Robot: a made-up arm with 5 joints.
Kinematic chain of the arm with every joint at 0, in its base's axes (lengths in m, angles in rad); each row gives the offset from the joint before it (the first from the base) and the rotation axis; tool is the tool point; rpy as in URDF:
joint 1: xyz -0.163 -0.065 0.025 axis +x
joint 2: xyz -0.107 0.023 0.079 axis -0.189 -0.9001 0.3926
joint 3: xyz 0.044 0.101 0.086 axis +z
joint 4: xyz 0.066 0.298 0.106 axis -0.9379 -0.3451 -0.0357
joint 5: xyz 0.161 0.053 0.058 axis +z
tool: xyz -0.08 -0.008 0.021 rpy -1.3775 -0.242 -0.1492
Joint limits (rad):
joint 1: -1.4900..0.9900
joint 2: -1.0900..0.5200
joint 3: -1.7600..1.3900
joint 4: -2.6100..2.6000
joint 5: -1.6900..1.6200
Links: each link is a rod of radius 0.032 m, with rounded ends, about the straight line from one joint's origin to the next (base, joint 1, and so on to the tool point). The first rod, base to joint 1, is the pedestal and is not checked.
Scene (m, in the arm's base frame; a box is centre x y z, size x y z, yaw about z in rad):
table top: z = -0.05
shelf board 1: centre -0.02 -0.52 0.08 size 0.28 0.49 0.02 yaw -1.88
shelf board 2: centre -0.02 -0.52 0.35 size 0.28 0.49 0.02 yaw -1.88
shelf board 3: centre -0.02 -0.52 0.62 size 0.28 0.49 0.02 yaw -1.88
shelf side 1: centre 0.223 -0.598 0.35 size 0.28 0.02 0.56 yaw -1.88
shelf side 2: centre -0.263 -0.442 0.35 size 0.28 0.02 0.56 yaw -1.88
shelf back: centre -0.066 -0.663 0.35 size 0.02 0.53 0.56 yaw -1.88
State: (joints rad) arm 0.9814 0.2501 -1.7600 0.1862 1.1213
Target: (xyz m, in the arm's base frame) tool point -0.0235 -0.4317 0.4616
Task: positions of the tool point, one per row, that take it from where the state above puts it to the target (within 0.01 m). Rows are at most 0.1 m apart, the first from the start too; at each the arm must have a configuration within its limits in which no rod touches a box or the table.
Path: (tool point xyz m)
1: -0.0108 -0.3976 0.2164
2: 0.0085 -0.3355 0.2151
3: 0.0201 -0.2844 0.1955
4: 0.0361 -0.2857 0.2550
5: 0.0438 -0.2863 0.3205
6: 0.0409 -0.2844 0.3902
7: 0.0253 -0.2789 0.4616
8: 0.0045 -0.3525 0.4689
9: -0.0235 -0.4317 0.4616

